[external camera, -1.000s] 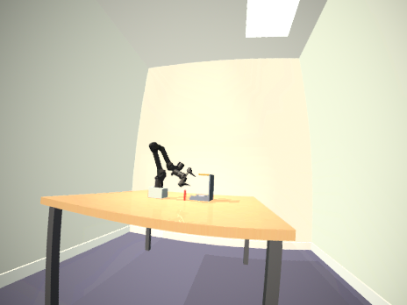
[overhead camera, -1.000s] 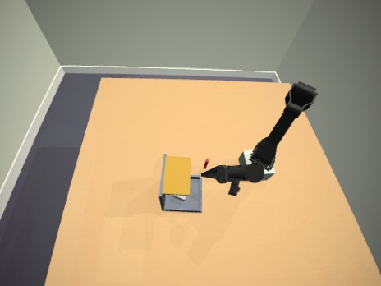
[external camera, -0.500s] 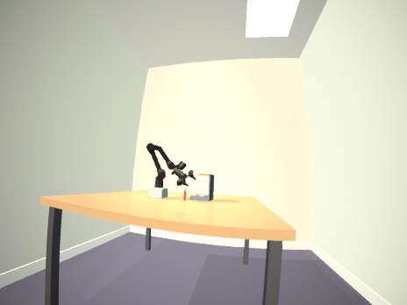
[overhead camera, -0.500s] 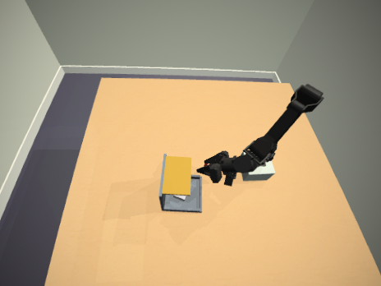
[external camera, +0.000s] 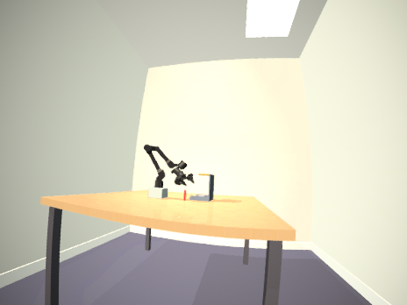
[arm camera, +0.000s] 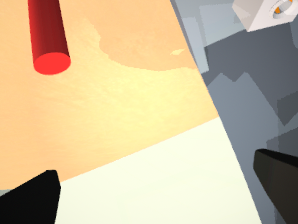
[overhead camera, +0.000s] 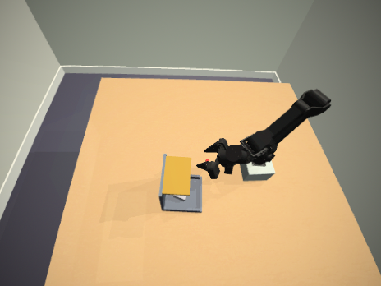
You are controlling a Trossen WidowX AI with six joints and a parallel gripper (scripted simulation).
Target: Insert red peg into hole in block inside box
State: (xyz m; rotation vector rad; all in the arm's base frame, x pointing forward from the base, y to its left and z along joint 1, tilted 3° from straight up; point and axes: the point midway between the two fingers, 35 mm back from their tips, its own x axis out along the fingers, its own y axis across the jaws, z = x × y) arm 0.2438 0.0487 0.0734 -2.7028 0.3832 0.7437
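Right now my gripper tip is 9 cm above the red peg, 4 cm past it and 2 cm to the left of it. Also, from my gripper tip: grey back wall 14 cm ahead, 12 cm to the left, 1 cm below; then roof 12 cm to the left, 9 cm ahead, 9 cm above.
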